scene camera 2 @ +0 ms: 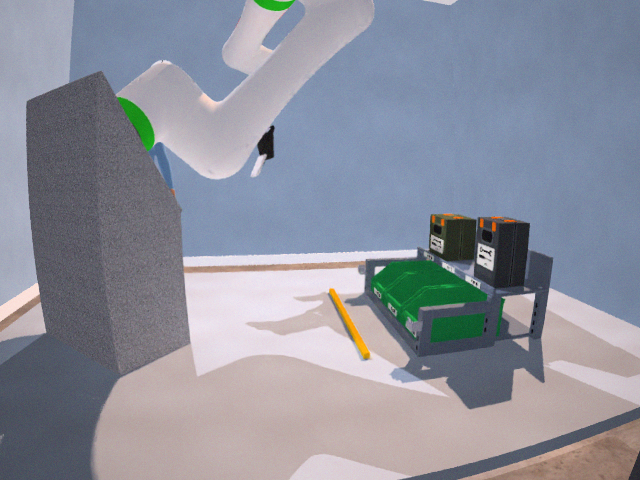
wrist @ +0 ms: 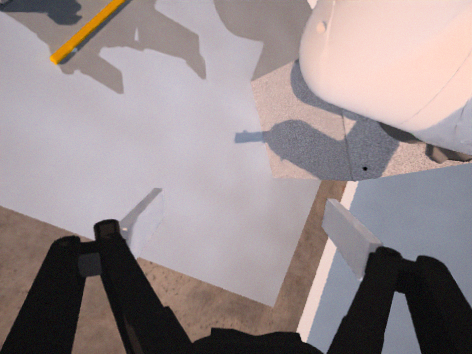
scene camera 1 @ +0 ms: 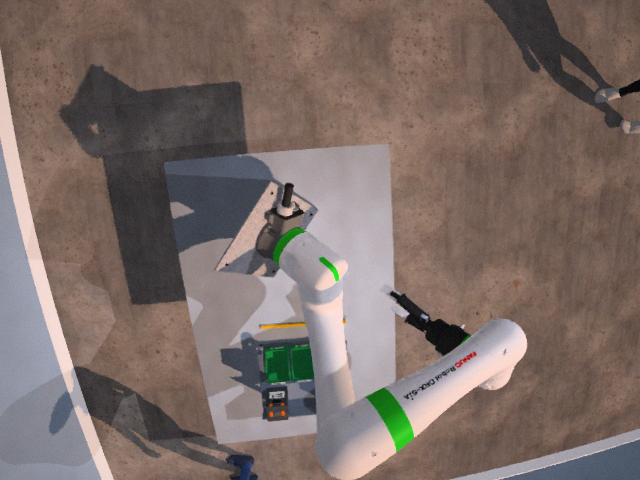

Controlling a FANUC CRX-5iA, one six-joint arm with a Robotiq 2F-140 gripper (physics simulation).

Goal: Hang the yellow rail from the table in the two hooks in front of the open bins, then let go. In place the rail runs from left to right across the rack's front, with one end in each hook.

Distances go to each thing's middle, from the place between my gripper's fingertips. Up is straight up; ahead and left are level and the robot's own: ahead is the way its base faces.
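Scene:
Dark box (scene camera 2: pixel 502 243): my hand is 59 cm short of it, 27 cm to the left of it and 16 cm above it.

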